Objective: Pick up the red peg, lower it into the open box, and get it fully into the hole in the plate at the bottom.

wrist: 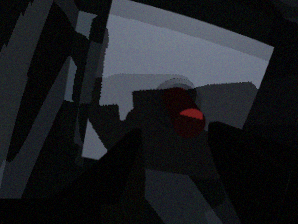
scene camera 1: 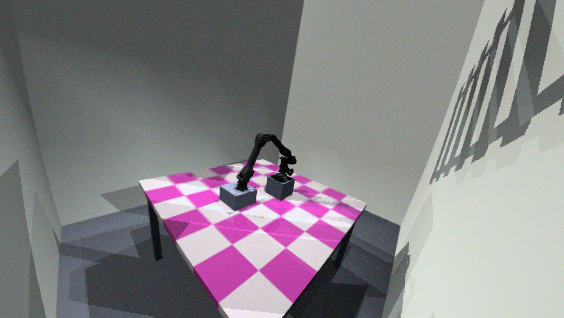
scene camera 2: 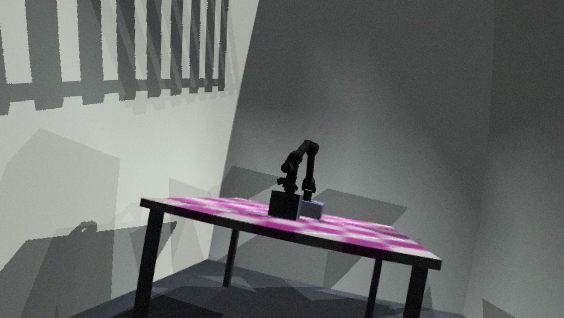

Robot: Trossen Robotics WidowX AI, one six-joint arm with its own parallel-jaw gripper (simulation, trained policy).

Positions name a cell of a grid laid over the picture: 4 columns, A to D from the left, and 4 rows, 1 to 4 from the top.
grey plate: wrist B2; not seen in scene camera 1 (hidden by a dark box); not seen in scene camera 2 (hidden by a dark box)
